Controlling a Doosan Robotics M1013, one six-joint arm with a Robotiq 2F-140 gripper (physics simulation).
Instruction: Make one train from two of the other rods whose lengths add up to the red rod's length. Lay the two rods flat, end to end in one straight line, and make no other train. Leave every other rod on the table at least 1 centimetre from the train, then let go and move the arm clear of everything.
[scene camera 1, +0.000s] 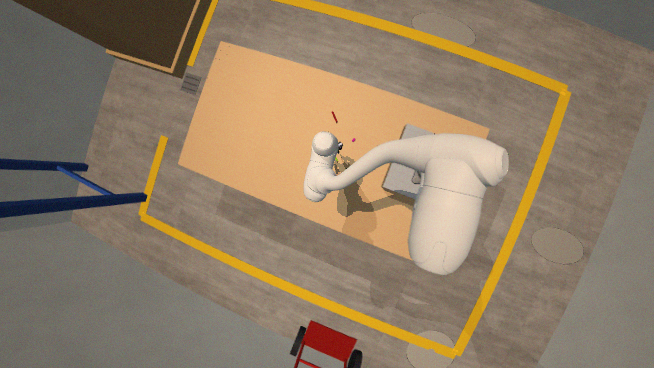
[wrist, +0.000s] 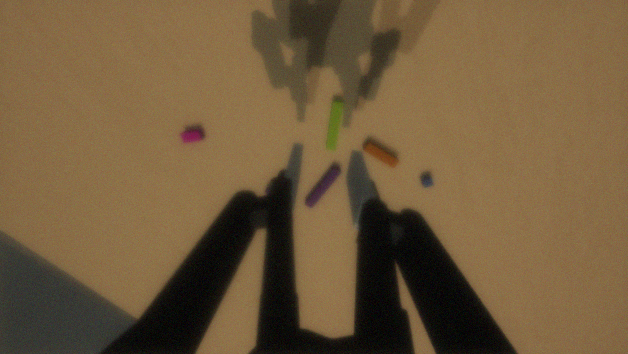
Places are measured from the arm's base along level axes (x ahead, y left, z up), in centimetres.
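Where they show: gripper, fingertip midpoint: (wrist: 325, 161).
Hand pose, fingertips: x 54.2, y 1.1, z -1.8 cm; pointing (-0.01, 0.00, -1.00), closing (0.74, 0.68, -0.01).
Each offset is from my fingertips to the centre of the thing. Level surfaces: height alone.
The red rod @[dz -5.9, dx +4.7, dy -22.6 cm] (scene camera 1: 334, 117) lies on the table above the gripper in the scene view; it does not show in the wrist view. My gripper (scene camera 1: 340, 146) (wrist: 325, 161) is open and empty, above the table. In the wrist view a green rod @[dz -5.9, dx -0.4, dy +1.5 cm] (wrist: 334, 125) lies just beyond the fingertips, and a purple rod @[dz -5.9, dx +4.5, dy -4.2 cm] (wrist: 323, 185) lies slanted below it, seen between the fingers. An orange rod @[dz -5.9, dx +5.3, dy +3.4 cm] (wrist: 381, 153) lies right of the right fingertip, with a small blue rod @[dz -5.9, dx +11.3, dy +5.5 cm] (wrist: 426, 179) farther right. A short magenta rod @[dz -5.9, dx -9.2, dy -10.7 cm] (scene camera 1: 353, 140) (wrist: 192, 135) lies apart at left. Something purple (wrist: 270, 189) is mostly hidden behind the left finger.
The rods lie on the tan table @[dz -6.4 cm] (scene camera 1: 260, 110) (wrist: 100, 90). The arm's grey base plate (scene camera 1: 400, 172) is on the table's right part. The arm reaches over the table and hides part of it. The gripper's shadow falls beyond the green rod. A red cart (scene camera 1: 330, 340) stands off the table.
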